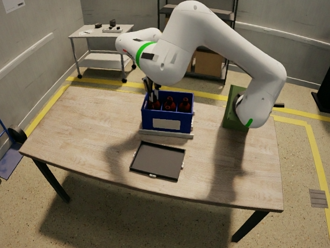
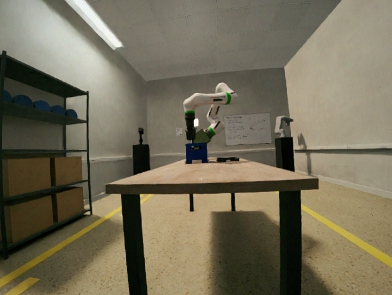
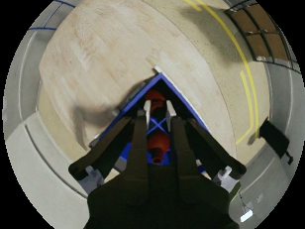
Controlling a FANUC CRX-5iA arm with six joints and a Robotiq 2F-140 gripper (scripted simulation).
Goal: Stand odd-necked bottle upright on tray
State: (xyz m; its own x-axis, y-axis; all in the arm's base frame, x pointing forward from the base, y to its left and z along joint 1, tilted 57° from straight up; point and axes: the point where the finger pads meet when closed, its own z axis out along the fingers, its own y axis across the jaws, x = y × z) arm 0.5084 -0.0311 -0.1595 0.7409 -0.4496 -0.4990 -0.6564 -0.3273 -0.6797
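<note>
My gripper is now 9 cm past the bottle and 9 cm above it. Also, from my hand: dark tray (9 cm behind, 32 cm to the left, 16 cm below); blue crate (9 cm behind, 4 cm to the left, 9 cm below).
</note>
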